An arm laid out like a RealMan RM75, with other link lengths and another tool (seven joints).
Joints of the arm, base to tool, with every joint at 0 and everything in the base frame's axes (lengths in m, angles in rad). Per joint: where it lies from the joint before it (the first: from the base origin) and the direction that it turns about. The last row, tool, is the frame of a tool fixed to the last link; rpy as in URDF.
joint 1: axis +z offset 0 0 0.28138
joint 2: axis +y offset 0 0 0
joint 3: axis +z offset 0 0 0.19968
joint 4: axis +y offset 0 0 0
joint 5: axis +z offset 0 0 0.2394
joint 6: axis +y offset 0 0 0
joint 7: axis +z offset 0 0 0.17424
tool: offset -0.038 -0.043 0.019 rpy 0.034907 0 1.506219
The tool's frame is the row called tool.
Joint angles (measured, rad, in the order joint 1, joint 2, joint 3, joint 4, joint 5, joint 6, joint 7), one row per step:
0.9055, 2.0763, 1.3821, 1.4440, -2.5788, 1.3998, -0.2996
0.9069, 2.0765, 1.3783, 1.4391, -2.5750, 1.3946, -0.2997
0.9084, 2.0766, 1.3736, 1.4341, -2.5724, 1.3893, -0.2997
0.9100, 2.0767, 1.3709, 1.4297, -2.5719, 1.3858, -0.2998
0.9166, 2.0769, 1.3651, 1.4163, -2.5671, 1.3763, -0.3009
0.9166, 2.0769, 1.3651, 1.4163, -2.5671, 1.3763, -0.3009
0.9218, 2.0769, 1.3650, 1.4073, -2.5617, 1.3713, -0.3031
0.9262, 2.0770, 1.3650, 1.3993, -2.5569, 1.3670, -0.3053
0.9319, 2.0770, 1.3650, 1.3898, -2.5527, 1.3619, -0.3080
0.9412, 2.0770, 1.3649, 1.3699, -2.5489, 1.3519, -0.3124
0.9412, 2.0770, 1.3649, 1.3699, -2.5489, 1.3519, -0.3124
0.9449, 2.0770, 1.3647, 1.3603, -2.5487, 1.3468, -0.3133
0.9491, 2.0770, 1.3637, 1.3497, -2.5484, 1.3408, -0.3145
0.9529, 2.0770, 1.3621, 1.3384, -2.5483, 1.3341, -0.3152
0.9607, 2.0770, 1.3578, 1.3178, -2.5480, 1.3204, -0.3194
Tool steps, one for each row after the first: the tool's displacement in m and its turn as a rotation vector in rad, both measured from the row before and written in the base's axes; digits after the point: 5 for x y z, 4 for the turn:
-0.00009, -0.00036, -0.00180, -0.0034, 0.0013, 0.0008
0.00002, -0.00033, -0.00185, -0.0028, -0.0001, 0.0014
0.00021, 0.00008, -0.00112, -0.0009, -0.0011, 0.0008
-0.00012, 0.00012, -0.00317, -0.0046, -0.0009, 0.0022
0.00000, 0.00000, 0.00000, 0.0000, 0.0000, 0.0000
-0.00041, 0.00036, -0.00148, -0.0036, 0.0017, 0.0005
-0.00028, 0.00030, -0.00132, -0.0033, 0.0015, 0.0003
-0.00040, 0.00056, -0.00136, -0.0027, 0.0007, 0.0012
0.00078, 0.00185, -0.00228, -0.0019, -0.0017, -0.0002
0.00000, 0.00000, 0.00000, 0.0000, 0.0000, 0.0000
0.00084, 0.00115, -0.00091, 0.0008, -0.0013, -0.0013
0.00083, 0.00114, -0.00118, 0.0005, -0.0018, -0.0006
0.00119, 0.00121, -0.00131, 0.0008, -0.0020, -0.0014
0.00149, 0.00199, -0.00272, 0.0006, -0.0046, 0.0023

